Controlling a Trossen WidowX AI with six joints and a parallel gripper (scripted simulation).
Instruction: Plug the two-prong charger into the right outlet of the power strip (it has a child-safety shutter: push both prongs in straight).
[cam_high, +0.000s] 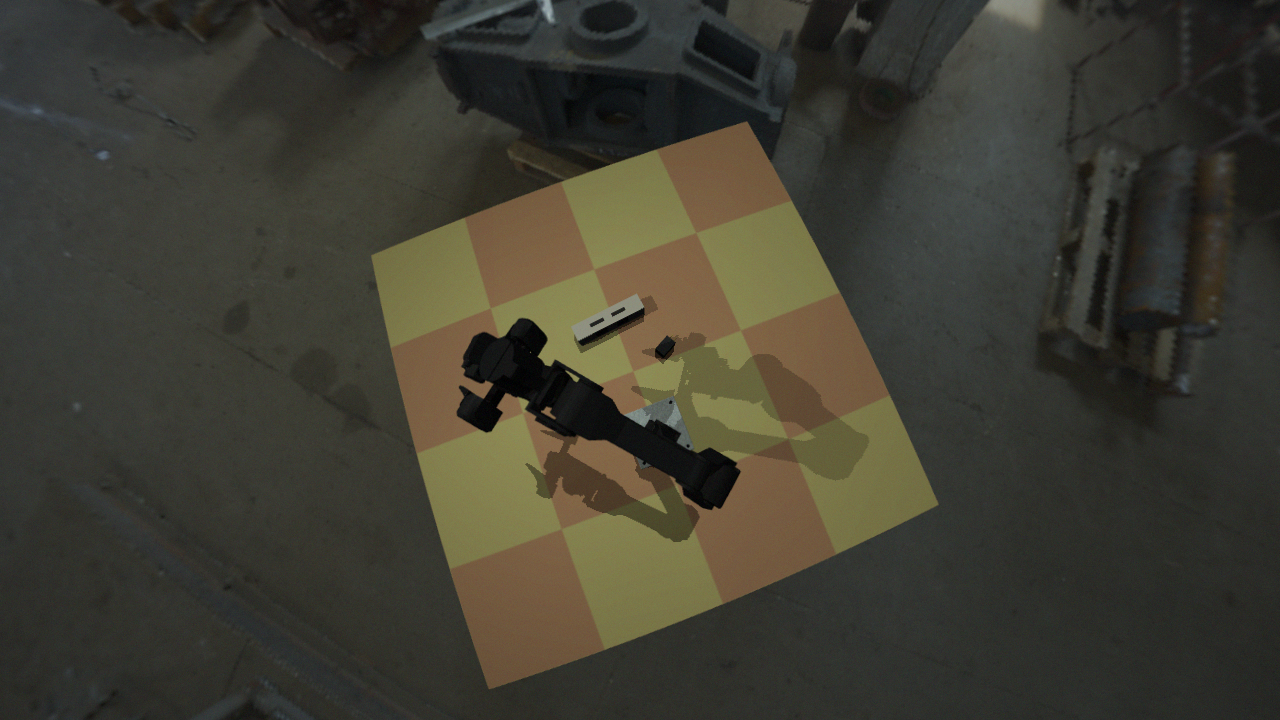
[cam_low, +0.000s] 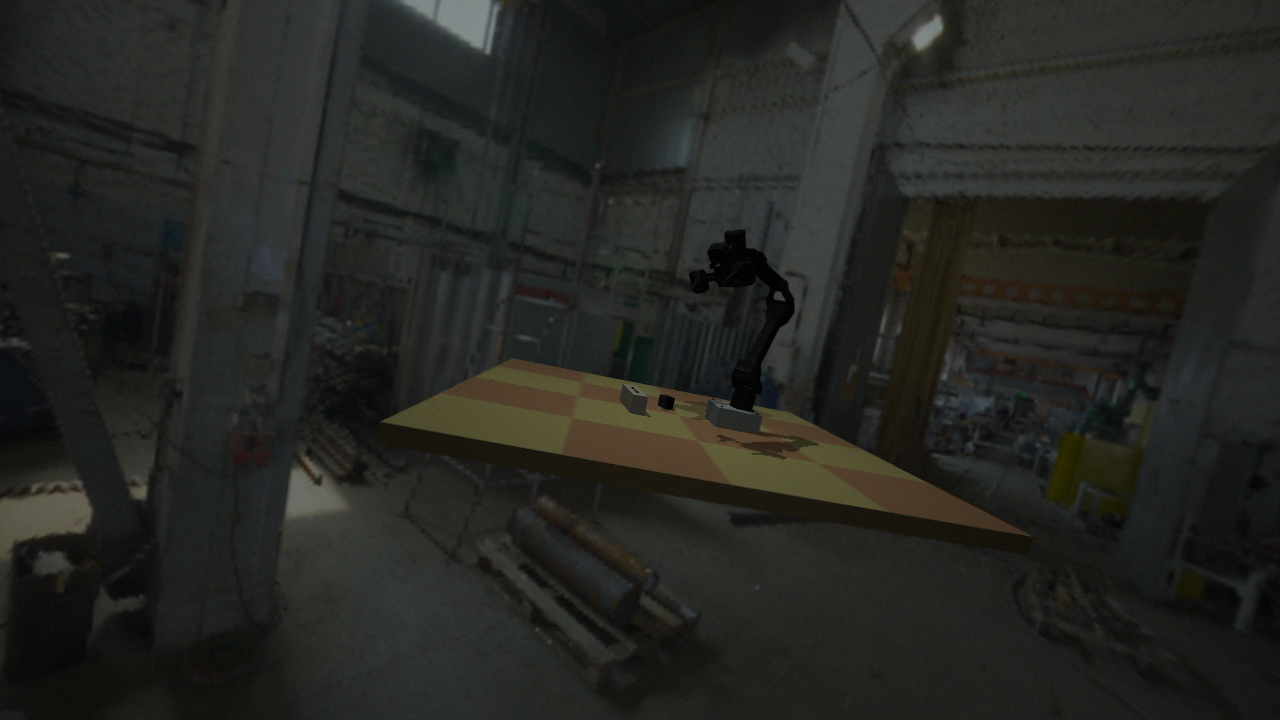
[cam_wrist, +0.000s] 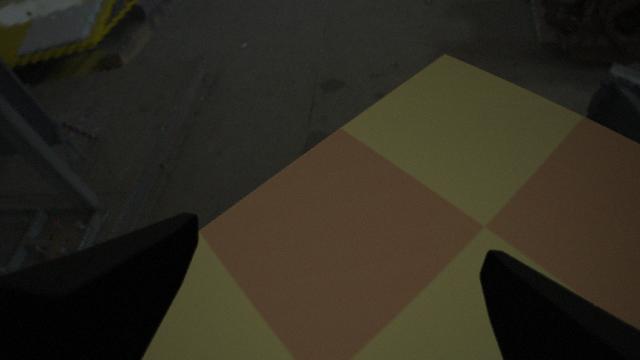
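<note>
Right now my gripper tip is 70 mm past the black two-prong charger, 370 mm to the left of it and 370 mm above it.
</note>
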